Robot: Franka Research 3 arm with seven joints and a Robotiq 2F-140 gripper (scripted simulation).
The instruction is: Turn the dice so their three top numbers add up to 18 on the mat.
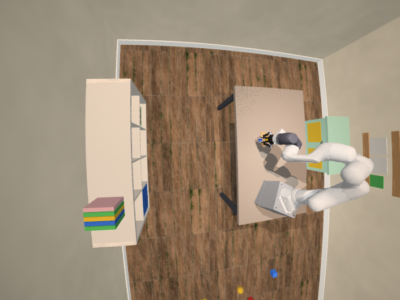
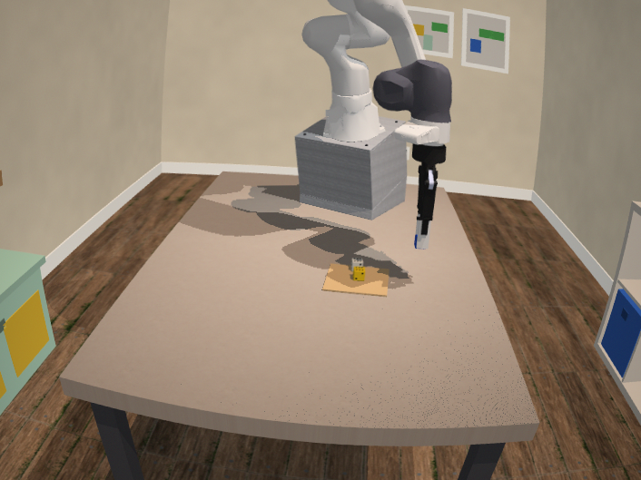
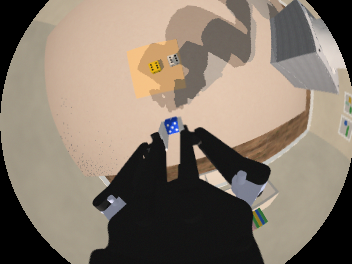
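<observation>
Right now the yellow die is 20 mm behind my hand, 130 mm to the right of it and 110 mm below it. Also, from my hand: blue die: 20 mm below; then white die: 70 mm behind, 130 mm to the right, 110 mm below; then mat: 20 mm behind, 140 mm to the right, 120 mm below.
</observation>
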